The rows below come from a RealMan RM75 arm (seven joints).
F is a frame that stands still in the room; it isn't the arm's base.
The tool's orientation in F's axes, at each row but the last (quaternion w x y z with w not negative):
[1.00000, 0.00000, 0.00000, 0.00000]
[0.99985, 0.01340, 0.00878, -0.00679]
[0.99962, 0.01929, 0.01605, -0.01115]
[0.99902, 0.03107, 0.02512, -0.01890]
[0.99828, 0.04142, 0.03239, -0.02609]
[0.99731, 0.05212, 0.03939, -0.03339]
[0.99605, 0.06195, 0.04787, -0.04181]
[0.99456, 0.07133, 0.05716, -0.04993]
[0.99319, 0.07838, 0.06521, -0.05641]
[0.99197, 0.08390, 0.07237, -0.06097]
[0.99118, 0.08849, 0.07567, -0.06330]
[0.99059, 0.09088, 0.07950, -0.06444]
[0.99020, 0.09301, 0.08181, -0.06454]
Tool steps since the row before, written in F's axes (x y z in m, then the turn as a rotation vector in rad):
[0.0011, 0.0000, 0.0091, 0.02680, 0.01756, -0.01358]
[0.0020, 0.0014, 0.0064, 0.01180, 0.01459, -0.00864]
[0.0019, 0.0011, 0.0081, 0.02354, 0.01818, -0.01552]
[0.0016, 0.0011, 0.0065, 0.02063, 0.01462, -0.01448]
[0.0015, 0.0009, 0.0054, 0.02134, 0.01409, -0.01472]
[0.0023, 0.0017, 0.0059, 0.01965, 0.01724, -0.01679]
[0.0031, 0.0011, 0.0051, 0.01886, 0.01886, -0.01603]
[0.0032, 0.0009, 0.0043, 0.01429, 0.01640, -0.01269]
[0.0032, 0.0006, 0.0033, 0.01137, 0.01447, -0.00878]
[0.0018, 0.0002, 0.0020, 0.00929, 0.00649, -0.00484]
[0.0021, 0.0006, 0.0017, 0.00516, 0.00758, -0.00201]
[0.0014, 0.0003, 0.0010, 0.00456, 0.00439, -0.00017]
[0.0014, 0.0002, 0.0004, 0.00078, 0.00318, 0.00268]
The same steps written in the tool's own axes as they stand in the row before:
[0.0011, 0.0000, 0.0091, 0.02680, 0.01756, -0.01358]
[0.0019, 0.0016, 0.0064, 0.01176, 0.01452, -0.00882]
[0.0016, 0.0015, 0.0081, 0.02363, 0.01811, -0.01546]
[0.0012, 0.0016, 0.0065, 0.02080, 0.01451, -0.01434]
[0.0011, 0.0014, 0.0054, 0.02155, 0.01400, -0.01449]
[0.0017, 0.0024, 0.0058, 0.01985, 0.01680, -0.01701]
[0.0025, 0.0020, 0.0052, 0.01886, 0.01842, -0.01654]
[0.0026, 0.0018, 0.0044, 0.01416, 0.01596, -0.01338]
[0.0026, 0.0015, 0.0035, 0.01094, 0.01429, -0.00958]
[0.0014, 0.0008, 0.0022, 0.00916, 0.00682, -0.00462]
[0.0017, 0.0012, 0.0018, 0.00453, 0.00778, -0.00264]
[0.0012, 0.0007, 0.0011, 0.00400, 0.00490, -0.00034]
[0.0013, 0.0005, 0.0006, -0.00006, 0.00368, 0.00210]

